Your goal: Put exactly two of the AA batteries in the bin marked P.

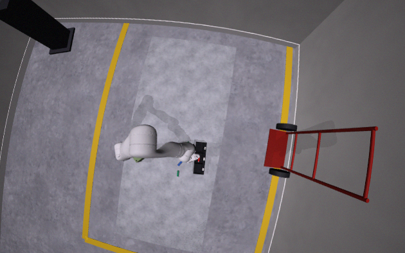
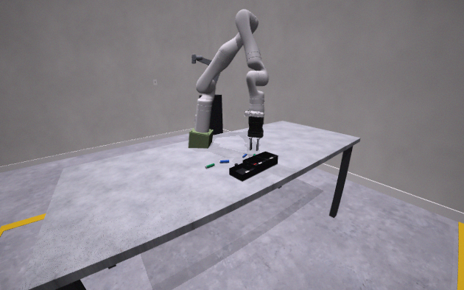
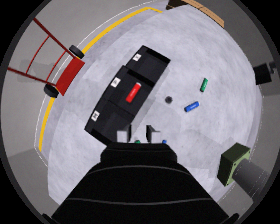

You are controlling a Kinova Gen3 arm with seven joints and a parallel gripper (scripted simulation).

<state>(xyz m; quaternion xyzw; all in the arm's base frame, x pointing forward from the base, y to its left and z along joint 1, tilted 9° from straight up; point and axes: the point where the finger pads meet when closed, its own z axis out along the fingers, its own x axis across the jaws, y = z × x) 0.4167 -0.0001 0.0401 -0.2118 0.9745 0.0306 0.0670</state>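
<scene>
The black bin is 50 mm ahead of my hand, 60 mm to the right of it and 60 mm below it. The rest, counted from my hand: small dark thing 40 mm behind, 90 mm to the right, 80 mm below; red battery 50 mm ahead, 70 mm to the right, 70 mm below.
</scene>
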